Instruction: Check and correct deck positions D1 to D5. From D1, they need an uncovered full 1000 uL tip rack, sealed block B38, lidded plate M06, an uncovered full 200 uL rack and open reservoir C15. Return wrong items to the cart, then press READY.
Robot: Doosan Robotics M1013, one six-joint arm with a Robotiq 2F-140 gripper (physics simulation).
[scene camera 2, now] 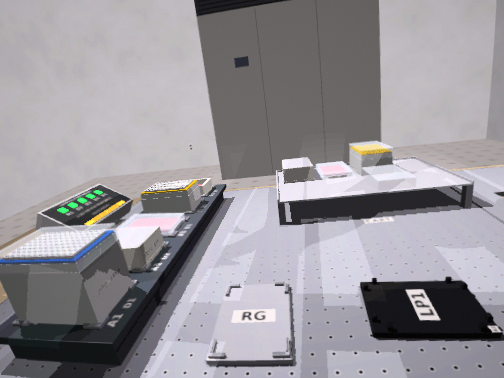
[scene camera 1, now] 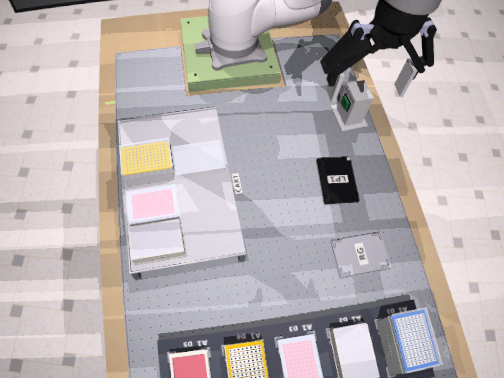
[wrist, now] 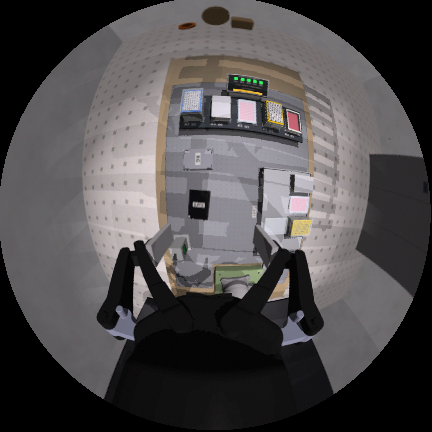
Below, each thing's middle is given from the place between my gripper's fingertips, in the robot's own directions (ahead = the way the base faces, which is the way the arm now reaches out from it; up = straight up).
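The black LP1 pad (scene camera 2: 447, 309) is 8 cm to the left of my hand, 4 cm behind it and 46 cm below it. As for the grey RG pad (scene camera 2: 254, 323), it is a good way ahead of my hand, a bit to the left of it and far below it.
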